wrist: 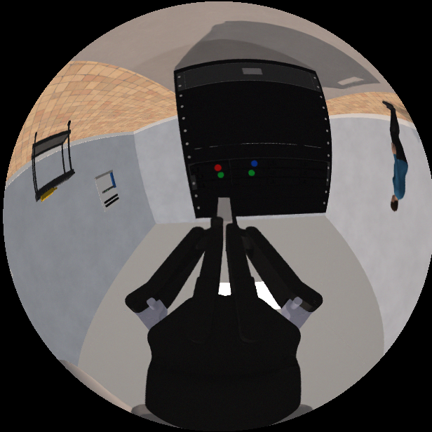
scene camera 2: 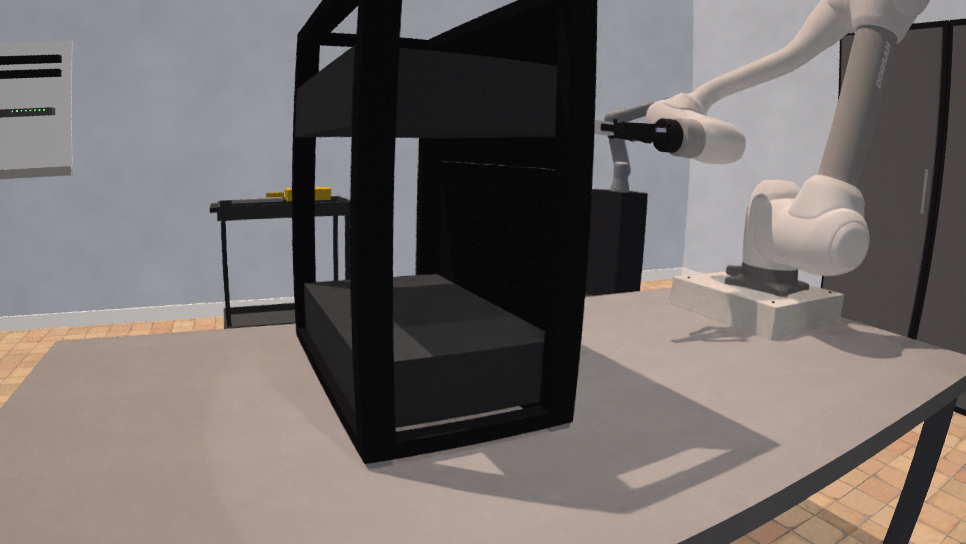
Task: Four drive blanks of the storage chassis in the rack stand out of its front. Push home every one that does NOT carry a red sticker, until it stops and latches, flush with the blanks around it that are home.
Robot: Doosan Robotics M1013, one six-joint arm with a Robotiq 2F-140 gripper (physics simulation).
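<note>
The rack stands on the table. The storage chassis sits high in it; its dark front shows in the wrist view, where the table is at the top. That front bears a red sticker with a green sticker close by, and a blue sticker with another green sticker close by. How far each blank stands out cannot be told. My gripper is shut and empty, in front of the chassis and apart from it. The fingers hide part of the lower front in the wrist view.
Another dark unit sits at the rack's bottom. The arm's base block stands on the table to the right. A cart with a yellow tool is behind the rack. A person stands off to one side.
</note>
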